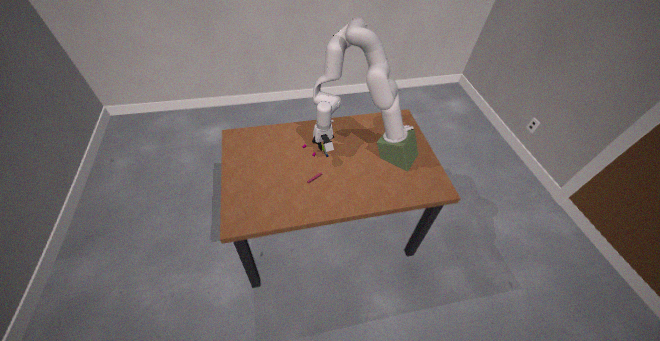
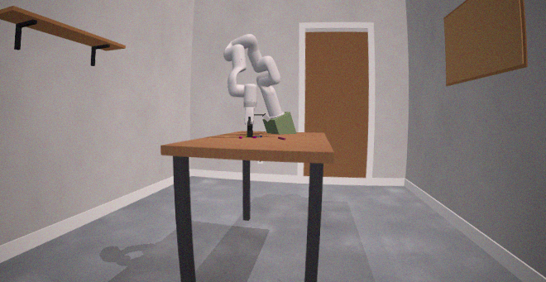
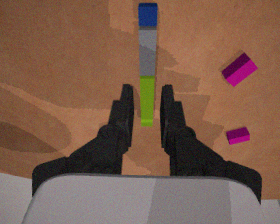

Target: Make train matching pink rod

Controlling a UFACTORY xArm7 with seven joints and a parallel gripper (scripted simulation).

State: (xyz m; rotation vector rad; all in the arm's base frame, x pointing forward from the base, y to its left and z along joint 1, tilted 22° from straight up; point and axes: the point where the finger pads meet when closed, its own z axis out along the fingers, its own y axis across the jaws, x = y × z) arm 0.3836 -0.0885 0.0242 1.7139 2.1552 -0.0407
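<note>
The lime rod is 20 mm below my hand. From my hand the other things lie so: pink rod 200 mm to the left, 80 mm ahead, 20 mm below; then grey rod 40 mm to the left, 20 mm below, 10 mm behind; then blue rod 60 mm to the left, 20 mm below, 10 mm behind.
</note>
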